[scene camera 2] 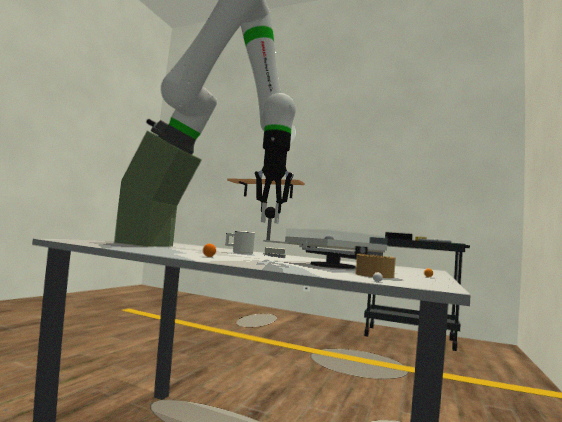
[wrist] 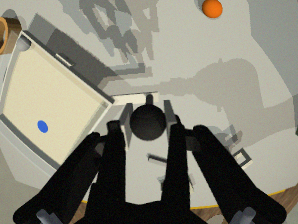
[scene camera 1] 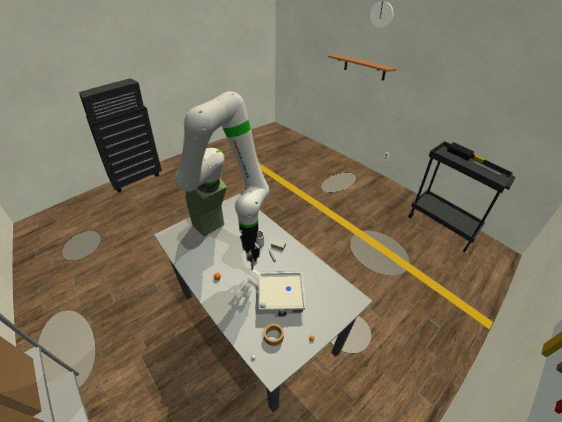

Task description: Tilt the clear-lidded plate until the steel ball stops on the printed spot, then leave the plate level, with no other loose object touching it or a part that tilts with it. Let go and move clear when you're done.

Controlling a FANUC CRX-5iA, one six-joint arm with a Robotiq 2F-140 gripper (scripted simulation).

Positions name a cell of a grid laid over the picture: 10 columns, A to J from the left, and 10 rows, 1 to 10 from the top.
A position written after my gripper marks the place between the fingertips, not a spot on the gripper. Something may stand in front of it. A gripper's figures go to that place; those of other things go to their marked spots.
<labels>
My gripper (scene camera 2: E6): 1.17 m from the lens. A clear-lidded plate (scene camera 2: F6) is 0.96 m from the lens.
</labels>
